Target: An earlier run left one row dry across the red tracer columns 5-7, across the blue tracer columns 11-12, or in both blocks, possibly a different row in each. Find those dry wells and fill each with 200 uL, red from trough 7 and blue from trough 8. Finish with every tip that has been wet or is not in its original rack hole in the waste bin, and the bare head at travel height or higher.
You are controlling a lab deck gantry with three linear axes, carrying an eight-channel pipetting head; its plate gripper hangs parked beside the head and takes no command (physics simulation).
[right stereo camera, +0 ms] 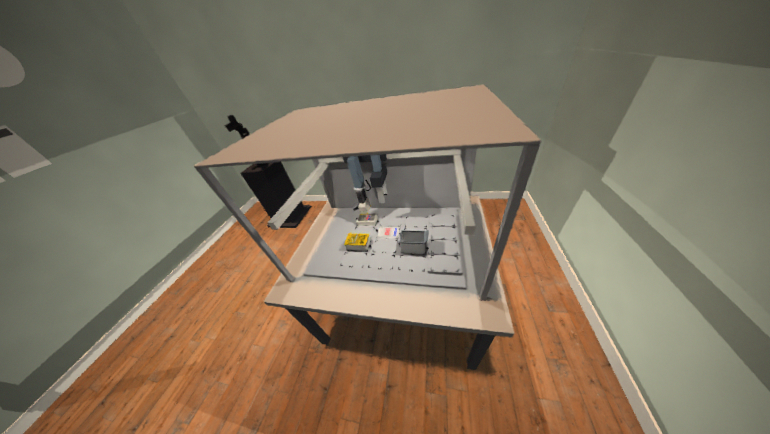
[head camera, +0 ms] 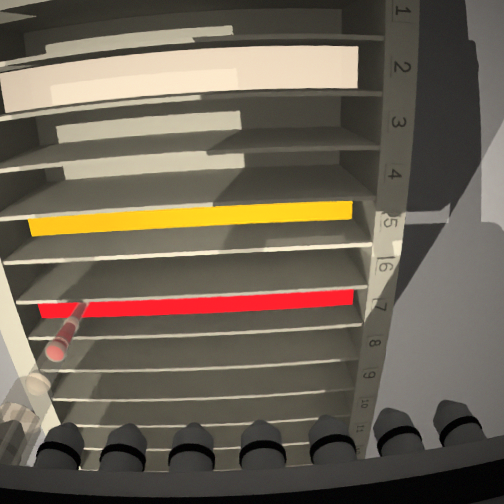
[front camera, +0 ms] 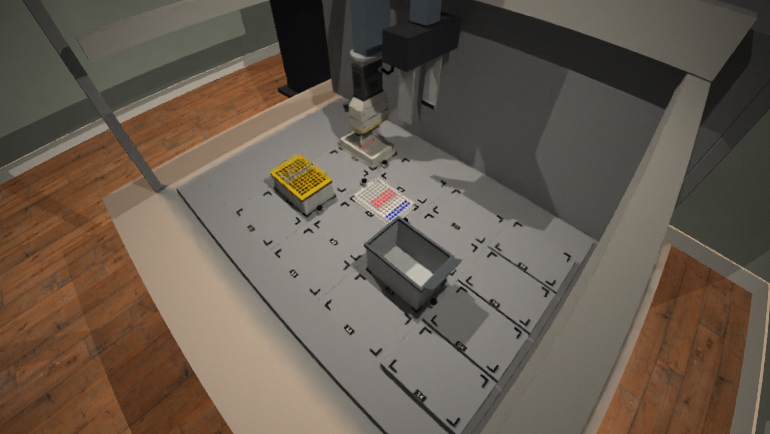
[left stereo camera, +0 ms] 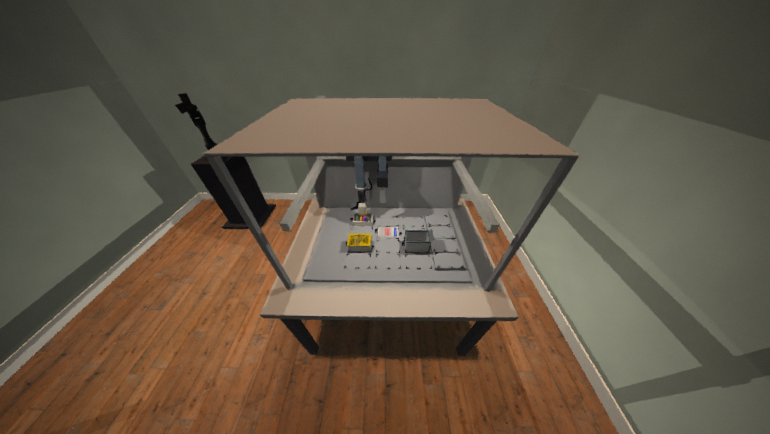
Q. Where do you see a frame post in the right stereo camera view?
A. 207, 175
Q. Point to a back wall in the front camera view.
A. At 564, 119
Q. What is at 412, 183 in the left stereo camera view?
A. A back wall.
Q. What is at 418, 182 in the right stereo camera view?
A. A back wall.
